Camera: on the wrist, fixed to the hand. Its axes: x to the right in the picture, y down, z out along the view.
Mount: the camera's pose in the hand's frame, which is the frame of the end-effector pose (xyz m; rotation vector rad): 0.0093 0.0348 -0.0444 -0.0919 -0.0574 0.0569
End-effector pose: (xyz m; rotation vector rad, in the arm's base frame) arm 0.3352 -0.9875 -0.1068 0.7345 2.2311 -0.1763
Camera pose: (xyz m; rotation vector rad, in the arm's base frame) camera 0.3216 -0.9394 -0.0790 0.7331 2.1463 -0.0656
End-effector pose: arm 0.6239 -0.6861 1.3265 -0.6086 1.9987 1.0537
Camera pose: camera 0.5757 -0.7050 1.3508 -0.5662 1.9363 1.1897
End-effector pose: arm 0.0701 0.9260 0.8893 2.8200 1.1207 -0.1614
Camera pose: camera 0.1035 0.9131 0.9339 2.7445 1.0082 -0.1801
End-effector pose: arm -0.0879 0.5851 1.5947 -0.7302 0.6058 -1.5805
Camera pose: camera -0.0988 0.5702 1.5406 -0.8174 0.6549 -1.4822
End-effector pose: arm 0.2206 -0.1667 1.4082 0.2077 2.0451 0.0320
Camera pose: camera 0.1819 -0.1280 1.4246 0.2070 1.9753 0.1534
